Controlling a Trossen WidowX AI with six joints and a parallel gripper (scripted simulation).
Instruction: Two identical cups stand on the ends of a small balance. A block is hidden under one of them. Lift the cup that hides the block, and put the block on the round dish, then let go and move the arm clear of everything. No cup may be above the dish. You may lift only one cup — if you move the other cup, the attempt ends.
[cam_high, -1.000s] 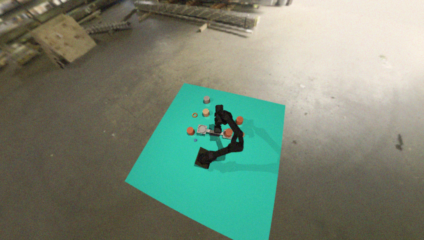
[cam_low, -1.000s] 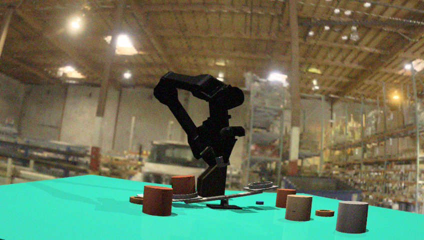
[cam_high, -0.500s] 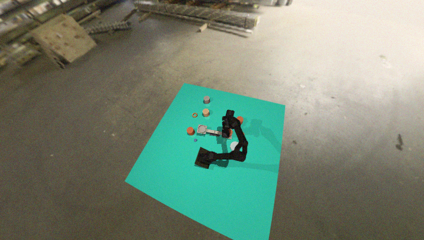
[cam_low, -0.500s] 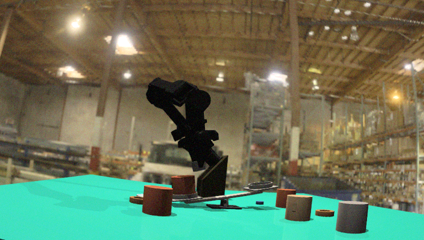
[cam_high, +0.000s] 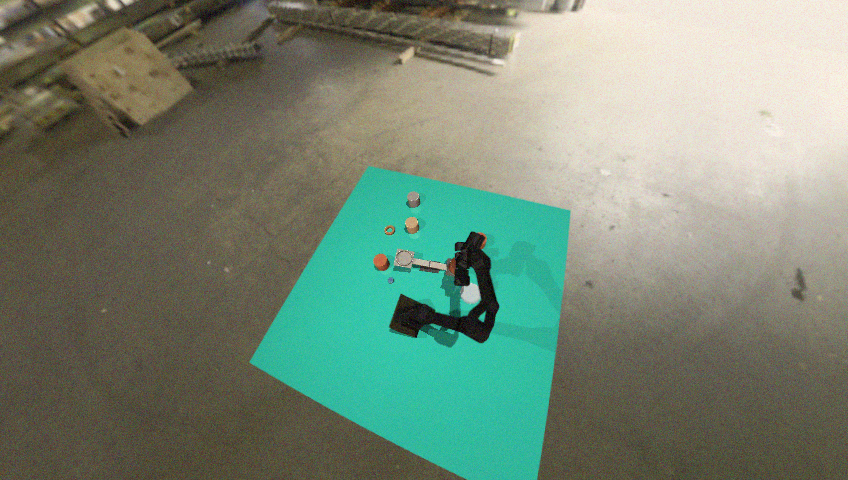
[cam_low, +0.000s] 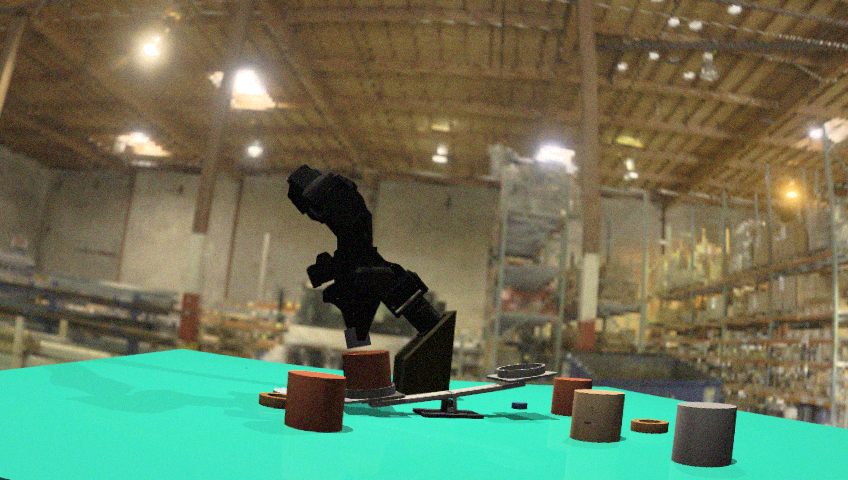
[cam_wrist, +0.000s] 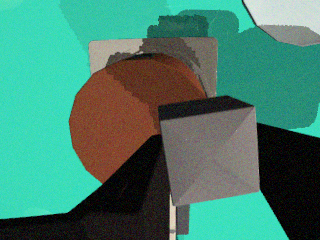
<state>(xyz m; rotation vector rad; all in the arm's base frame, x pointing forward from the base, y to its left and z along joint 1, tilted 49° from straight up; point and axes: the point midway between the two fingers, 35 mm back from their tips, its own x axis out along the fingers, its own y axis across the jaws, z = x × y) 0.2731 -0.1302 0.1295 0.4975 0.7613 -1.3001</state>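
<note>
Right now my gripper tip is 80 mm past the pale round dish, 80 mm to the left of it and 100 mm above it. Round my gripper tip: small balance: 10 mm ahead, 150 mm to the left, 70 mm below; then grey block: 10 mm above; then small blue disc: 110 mm behind, 320 mm to the left, 100 mm below.
</note>
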